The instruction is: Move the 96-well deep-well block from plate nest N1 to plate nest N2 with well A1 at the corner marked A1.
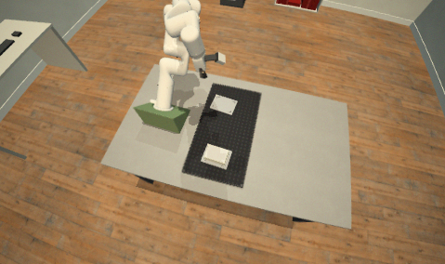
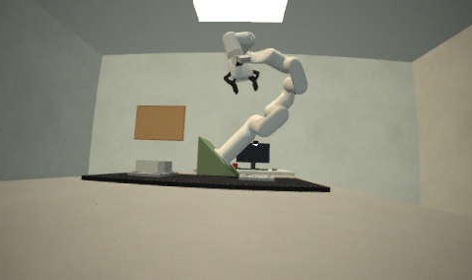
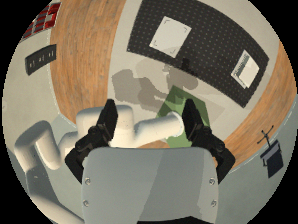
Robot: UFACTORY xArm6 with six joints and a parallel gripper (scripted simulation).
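The deep-well block is 120 mm ahead of my hand, 330 mm to the right of it and 350 mm below it.
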